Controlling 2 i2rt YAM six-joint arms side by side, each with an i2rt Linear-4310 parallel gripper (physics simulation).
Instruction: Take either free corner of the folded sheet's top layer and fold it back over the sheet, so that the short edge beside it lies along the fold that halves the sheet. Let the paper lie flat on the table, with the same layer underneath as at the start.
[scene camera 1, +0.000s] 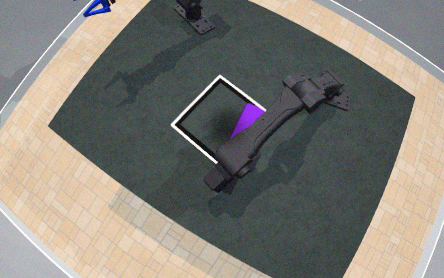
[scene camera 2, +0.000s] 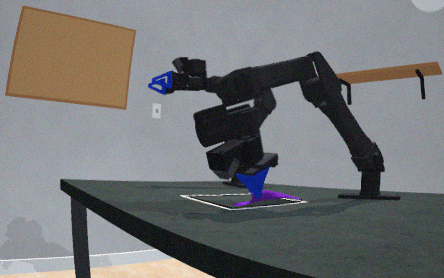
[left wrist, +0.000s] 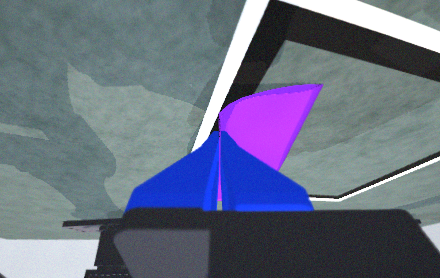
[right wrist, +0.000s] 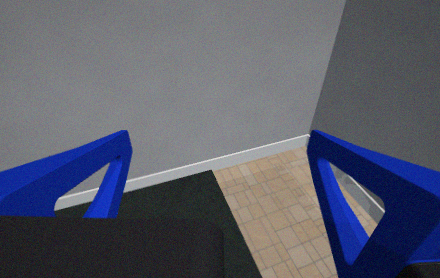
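The purple folded sheet (scene camera 1: 248, 119) (scene camera 2: 272, 195) (left wrist: 270, 120) lies partly inside a white-and-black square outline (scene camera 1: 196, 100) (scene camera 2: 206, 202) (left wrist: 231, 65); the left arm hides much of it in scene camera 1. My left gripper (scene camera 2: 258, 198) (left wrist: 219, 140) points down close above the table, shut with purple paper pinched between its blue fingers. The paper curves up to the fingertips, and a narrow point of it reaches out to the left in scene camera 2. Which layers are pinched cannot be told. My right gripper (scene camera 2: 151, 85) (right wrist: 219, 140) is open and empty, raised high away from the sheet.
The dark green table (scene camera 1: 320, 200) (scene camera 2: 380, 225) carries both arm bases. The right arm's base (scene camera 1: 200, 24) stands at the top in scene camera 1, the left arm's base (scene camera 1: 340, 100) at the right. A brown board (scene camera 2: 70, 57) and a wooden shelf (scene camera 2: 390, 73) are on the wall.
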